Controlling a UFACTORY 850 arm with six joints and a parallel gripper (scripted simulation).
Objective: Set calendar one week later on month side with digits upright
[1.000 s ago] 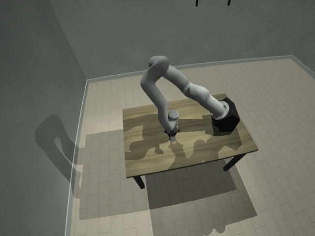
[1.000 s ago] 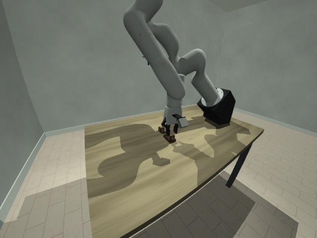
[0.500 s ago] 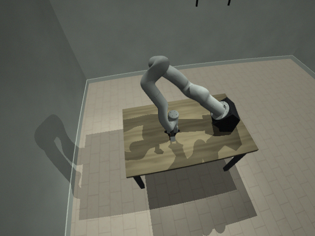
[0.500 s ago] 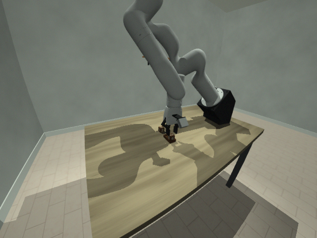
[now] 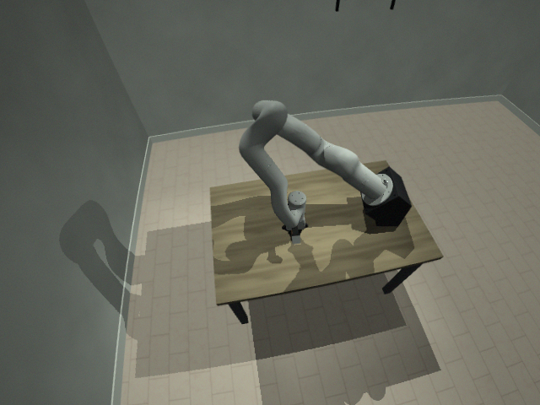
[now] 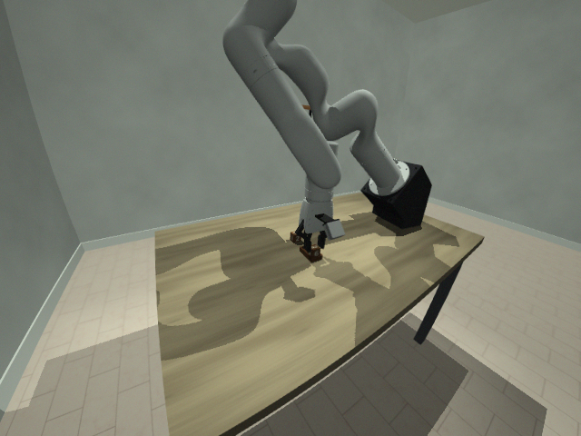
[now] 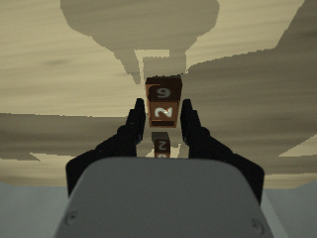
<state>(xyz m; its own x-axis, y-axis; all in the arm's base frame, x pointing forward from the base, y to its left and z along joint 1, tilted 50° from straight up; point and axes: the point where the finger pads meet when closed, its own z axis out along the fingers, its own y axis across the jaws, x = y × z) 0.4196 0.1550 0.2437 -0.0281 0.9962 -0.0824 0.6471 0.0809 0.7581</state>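
Right now the brown tray is 20 mm to the right of my hand and 40 mm below it. Round my hand: brown digit cube (10 mm ahead, 130 mm to the right, 40 mm below).
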